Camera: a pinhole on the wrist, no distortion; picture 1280 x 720 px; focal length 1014.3 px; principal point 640.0 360.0 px. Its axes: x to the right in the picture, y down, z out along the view. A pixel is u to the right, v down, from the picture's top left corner.
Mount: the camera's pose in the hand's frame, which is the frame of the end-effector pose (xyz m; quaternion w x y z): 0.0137 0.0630 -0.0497 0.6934 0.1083 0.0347 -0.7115
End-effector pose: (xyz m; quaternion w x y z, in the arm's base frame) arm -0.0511 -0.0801 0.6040 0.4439 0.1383 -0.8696 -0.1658
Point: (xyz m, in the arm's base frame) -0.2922 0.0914 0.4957
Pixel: 200 390
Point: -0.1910 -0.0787 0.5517
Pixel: 789 609
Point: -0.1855 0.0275 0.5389
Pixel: 332 333
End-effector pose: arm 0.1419 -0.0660 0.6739 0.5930 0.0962 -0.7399 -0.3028
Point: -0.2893 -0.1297 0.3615
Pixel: 1166 255
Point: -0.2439 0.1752 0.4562
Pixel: 590 79
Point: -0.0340 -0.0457 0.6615
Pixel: 834 536
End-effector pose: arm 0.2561 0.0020 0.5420 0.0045 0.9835 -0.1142 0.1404
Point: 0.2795 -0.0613 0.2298
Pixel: 434 281
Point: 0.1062 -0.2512 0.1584
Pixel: outside the picture
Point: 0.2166 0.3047 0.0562
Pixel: 1054 25
